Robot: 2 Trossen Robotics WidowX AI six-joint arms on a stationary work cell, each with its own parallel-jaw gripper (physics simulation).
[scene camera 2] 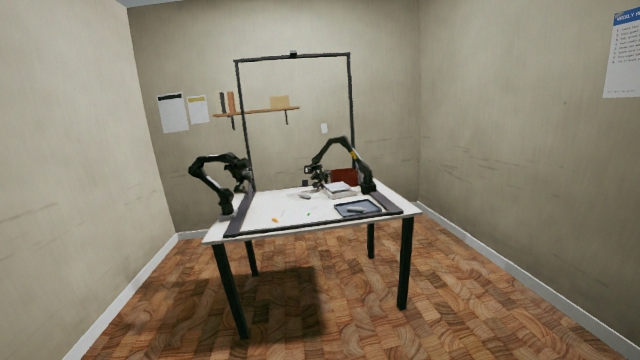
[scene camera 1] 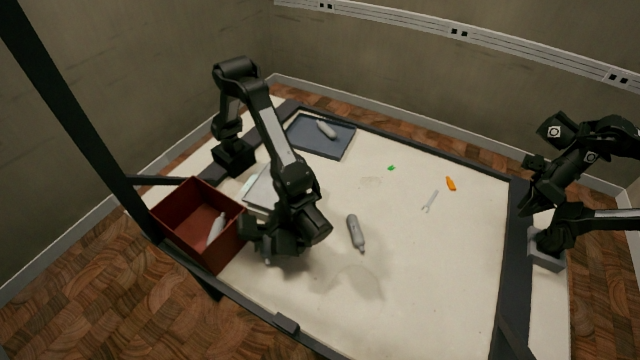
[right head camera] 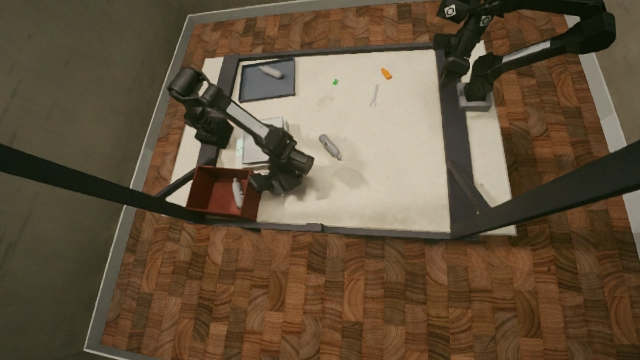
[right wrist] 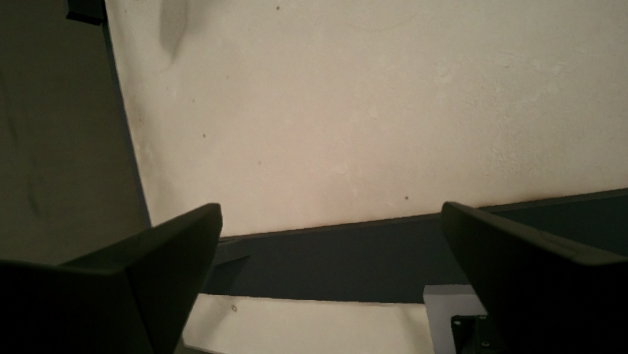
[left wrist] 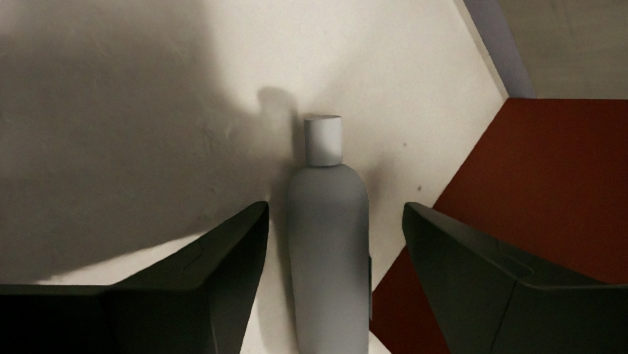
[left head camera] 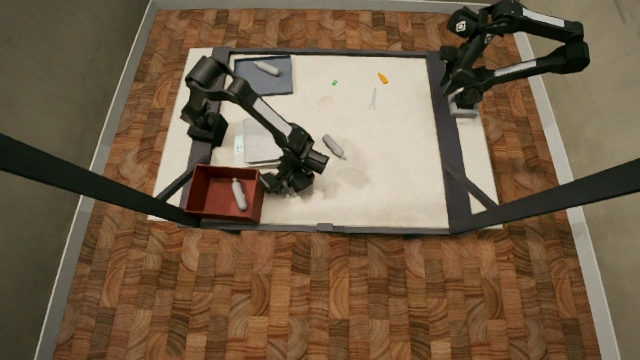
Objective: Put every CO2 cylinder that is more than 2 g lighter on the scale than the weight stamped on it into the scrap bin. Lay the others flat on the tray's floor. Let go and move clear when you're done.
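Places are measured from the left arm's base along level axes (x up, y left, z back), in centimetres.
Pixels of known places: left gripper, fingertip midpoint: (scene camera 2: 324, 186) (scene camera 1: 265, 252) (right head camera: 278, 189) (left wrist: 336, 213) (left head camera: 282, 190); right gripper, fingertip midpoint: (scene camera 2: 249, 188) (scene camera 1: 518, 212) (right head camera: 440, 83) (right wrist: 333, 213) (left head camera: 441, 91); left arm's base at its link origin: (scene camera 2: 368, 183) (scene camera 1: 231, 148) (right head camera: 209, 127) (left head camera: 204, 123); right arm's base at its link origin: (scene camera 2: 228, 212) (scene camera 1: 547, 245) (right head camera: 474, 93) (left head camera: 463, 102).
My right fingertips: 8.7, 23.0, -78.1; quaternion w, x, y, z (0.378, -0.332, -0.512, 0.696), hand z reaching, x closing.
Observation:
For each thing: its middle in the pictures, then the offset to it from my right fingertips, as dx, dy, dz.
- grey cylinder at the middle of its body: (left wrist: 329, 271) (scene camera 1: 264, 243) (left head camera: 278, 184) (right head camera: 274, 184) -14.3, -38.1, +47.7
- red scrap bin at the middle of its body: (left wrist: 599, 327) (scene camera 1: 203, 223) (left head camera: 228, 194) (right head camera: 226, 193) (scene camera 2: 343, 177) -9.8, -45.9, +61.7
- second cylinder at the middle of its body: (scene camera 1: 216, 231) (left head camera: 238, 193) (right head camera: 238, 193) -13.8, -44.2, +60.1
- third cylinder at the middle of its body: (scene camera 1: 356, 232) (right head camera: 330, 146) (left head camera: 334, 146) -14.3, -20.2, +31.6
- fourth cylinder at the middle of its body: (scene camera 1: 325, 129) (left head camera: 266, 67) (right head camera: 270, 71) -14.0, +9.5, +65.2
- blue tray at the middle of its body: (scene camera 1: 317, 134) (left head camera: 262, 76) (right head camera: 267, 80) (scene camera 2: 356, 208) -14.8, +5.7, +66.0
- scale at the middle of its body: (scene camera 1: 280, 189) (left head camera: 266, 140) (right head camera: 264, 141) (scene camera 2: 337, 188) -11.1, -23.9, +55.5
- green scrap at the middle of its body: (left head camera: 334, 82) -15.6, +8.7, +36.8
- wrench at the middle of its body: (scene camera 1: 430, 200) (right head camera: 374, 95) (left head camera: 373, 98) -15.7, +4.4, +20.3
- orange item at the middle of its body: (scene camera 1: 450, 183) (left head camera: 382, 77) -15.4, +15.1, +18.0
A grey cylinder (left wrist: 327, 250) lies on the table beside the red scrap bin (left wrist: 550, 200) (left head camera: 261, 200) (scene camera 1: 230, 255). My left gripper (left wrist: 336, 213) is open, one finger on each side of it with gaps. The arm mostly hides this cylinder in the head views. A second cylinder (left head camera: 239, 195) (right head camera: 238, 193) (scene camera 1: 216, 228) is inside the bin. A third cylinder (left head camera: 333, 146) (right head camera: 330, 147) (scene camera 1: 355, 232) lies mid-table. A fourth cylinder (left head camera: 267, 68) (scene camera 1: 326, 129) lies flat in the blue tray (left head camera: 270, 87) (scene camera 1: 315, 145). My right gripper (right wrist: 333, 213) is open and empty at the right side. Stamped weights are unreadable.
The scale (left head camera: 257, 142) (scene camera 1: 260, 192) stands between bin and tray, partly hidden by the left arm, with no cylinder visible on it. A green scrap (left head camera: 334, 82), a wrench (left head camera: 373, 99) and an orange item (left head camera: 382, 78) lie toward the back. Dark frame posts rise at the table's sides.

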